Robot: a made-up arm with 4 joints.
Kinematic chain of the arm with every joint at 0, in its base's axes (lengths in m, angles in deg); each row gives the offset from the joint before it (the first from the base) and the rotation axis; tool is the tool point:
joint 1: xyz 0 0 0.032 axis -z
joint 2: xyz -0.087 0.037 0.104 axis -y
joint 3: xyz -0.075 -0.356 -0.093 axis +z
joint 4: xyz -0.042 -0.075 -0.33 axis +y
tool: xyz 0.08 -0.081 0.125
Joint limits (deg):
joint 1: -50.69..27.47
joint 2: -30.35..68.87
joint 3: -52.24..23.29
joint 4: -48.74..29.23
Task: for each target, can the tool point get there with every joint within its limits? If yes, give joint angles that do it. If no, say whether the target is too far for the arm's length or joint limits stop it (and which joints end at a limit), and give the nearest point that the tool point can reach.
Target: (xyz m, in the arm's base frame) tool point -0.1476 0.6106 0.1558
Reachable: no: joint limits stop it (at a limit: joint 1, joint 2, joint 3, joint 4) | nearest point -0.5546 -0.1047 0.0200 | short by 0.834 m
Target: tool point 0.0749 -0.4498 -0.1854
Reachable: yes | joints -14.20 3.71 13.64 15.52
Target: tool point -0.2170 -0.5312 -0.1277
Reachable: yes | joints -10.76 -19.26 -40.89 15.16
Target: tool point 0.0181 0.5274 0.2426
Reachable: no: joint limits stop it (at a limit: joint 1, joint 2, joint 3, joint 4) | nearest point 0.4996 -0.0641 0.0725 | short by 0.781 m
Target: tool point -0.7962 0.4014 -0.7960
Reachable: no: too far | nearest point -0.4556 -0.1562 -0.1480 | short by 0.920 m
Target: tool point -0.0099 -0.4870 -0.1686
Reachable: yes | joints -19.69 13.82 -20.23 -27.79
